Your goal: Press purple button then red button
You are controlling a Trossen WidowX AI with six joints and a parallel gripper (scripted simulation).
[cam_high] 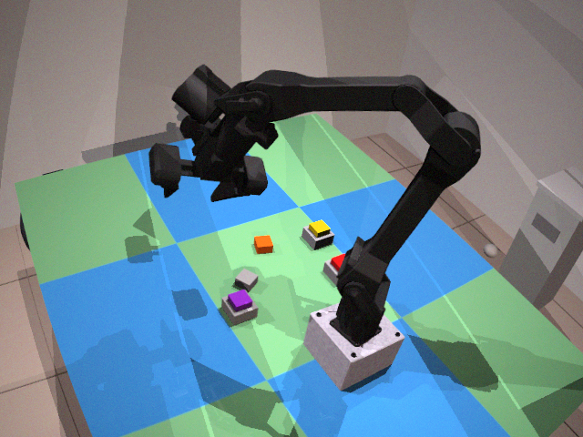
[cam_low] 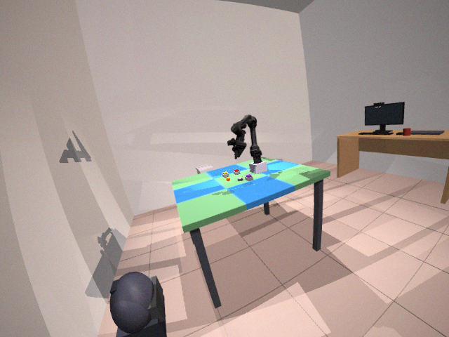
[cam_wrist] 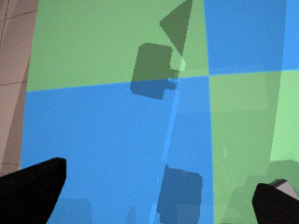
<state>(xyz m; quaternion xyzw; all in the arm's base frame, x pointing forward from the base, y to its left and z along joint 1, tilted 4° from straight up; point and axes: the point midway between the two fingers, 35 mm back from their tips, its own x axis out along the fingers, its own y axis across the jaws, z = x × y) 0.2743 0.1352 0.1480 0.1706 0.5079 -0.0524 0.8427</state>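
The purple button lies 17 cm below my gripper tip, 11 cm behind it and 4 cm to the right of it. Round my gripper tip: orange block (19 cm below, 18 cm to the right); grey block (19 cm below, 9 cm to the right, 6 cm behind); yellow button (29 cm to the right, 17 cm below, 4 cm behind).
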